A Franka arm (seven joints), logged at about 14 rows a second.
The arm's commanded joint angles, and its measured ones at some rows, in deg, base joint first. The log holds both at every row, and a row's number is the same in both.
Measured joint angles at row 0: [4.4 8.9 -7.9 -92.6 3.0 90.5 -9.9]
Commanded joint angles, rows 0 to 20: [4.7 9.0 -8.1 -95.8 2.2 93.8 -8.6]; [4.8 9.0 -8.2 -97.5 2.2 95.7 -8.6]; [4.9 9.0 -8.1 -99.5 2.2 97.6 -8.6]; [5.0 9.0 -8.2 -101.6 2.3 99.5 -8.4]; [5.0 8.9 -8.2 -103.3 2.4 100.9 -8.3]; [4.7 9.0 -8.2 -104.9 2.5 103.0 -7.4]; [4.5 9.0 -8.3 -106.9 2.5 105.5 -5.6]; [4.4 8.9 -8.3 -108.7 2.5 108.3 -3.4]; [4.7 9.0 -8.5 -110.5 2.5 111.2 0.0]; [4.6 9.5 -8.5 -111.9 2.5 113.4 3.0]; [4.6 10.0 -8.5 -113.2 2.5 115.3 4.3]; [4.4 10.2 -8.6 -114.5 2.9 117.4 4.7]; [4.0 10.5 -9.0 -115.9 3.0 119.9 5.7]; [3.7 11.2 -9.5 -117.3 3.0 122.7 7.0]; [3.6 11.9 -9.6 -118.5 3.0 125.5 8.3]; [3.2 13.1 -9.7 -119.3 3.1 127.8 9.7]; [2.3 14.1 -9.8 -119.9 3.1 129.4 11.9]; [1.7 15.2 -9.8 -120.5 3.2 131.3 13.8]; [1.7 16.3 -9.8 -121.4 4.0 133.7 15.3]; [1.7 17.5 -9.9 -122.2 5.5 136.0 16.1]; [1.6 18.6 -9.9 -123.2 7.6 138.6 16.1]
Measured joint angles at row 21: [1.4 17.1 -9.8 -121.4 4.5 134.3 14.6]
